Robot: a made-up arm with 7 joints.
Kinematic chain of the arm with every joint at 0, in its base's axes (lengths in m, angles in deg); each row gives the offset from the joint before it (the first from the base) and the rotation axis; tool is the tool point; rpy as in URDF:
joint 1: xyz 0 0 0.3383 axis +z
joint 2: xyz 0 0 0 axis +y
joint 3: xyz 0 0 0.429 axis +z
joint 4: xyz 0.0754 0 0 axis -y
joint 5: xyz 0.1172 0 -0.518 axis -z
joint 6: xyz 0 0 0 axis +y
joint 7: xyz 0.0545 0 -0.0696 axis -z
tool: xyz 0 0 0 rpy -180 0 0
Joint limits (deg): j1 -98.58..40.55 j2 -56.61..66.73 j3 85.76..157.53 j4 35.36..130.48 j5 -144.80..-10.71 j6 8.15..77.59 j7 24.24..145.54
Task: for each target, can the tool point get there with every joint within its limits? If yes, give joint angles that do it. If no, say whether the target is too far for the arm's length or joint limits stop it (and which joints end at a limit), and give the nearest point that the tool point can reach.
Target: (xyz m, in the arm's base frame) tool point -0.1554 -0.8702 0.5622
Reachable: no: joint limits stop it (at a limit: joint 1, joint 2, joint 3, joint 4, joint 5, joint 6) | nearest point 0.2755 -0.9342 0.6492 | short by 0.444 m
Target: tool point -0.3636 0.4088 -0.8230
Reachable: no: too far | nearest point -0.3124 0.3513 -0.0723 | short by 0.755 m
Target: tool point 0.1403 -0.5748 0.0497
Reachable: no: joint limits stop it (at a limit: joint 1, joint 2, joint 3, joint 6) | nearest point 0.5969 -0.4122 0.3623 | short by 0.577 m
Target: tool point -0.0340 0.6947 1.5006
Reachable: no: too far | nearest point -0.0258 0.5276 1.2211 | short by 0.326 m
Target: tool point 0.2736 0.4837 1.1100
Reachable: yes | joints -68.74 6.86 134.08 107.57 -86.68 26.60 60.15
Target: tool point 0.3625 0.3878 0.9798
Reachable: yes | joints -29.37 55.68 130.76 82.90 -114.50 30.31 87.66
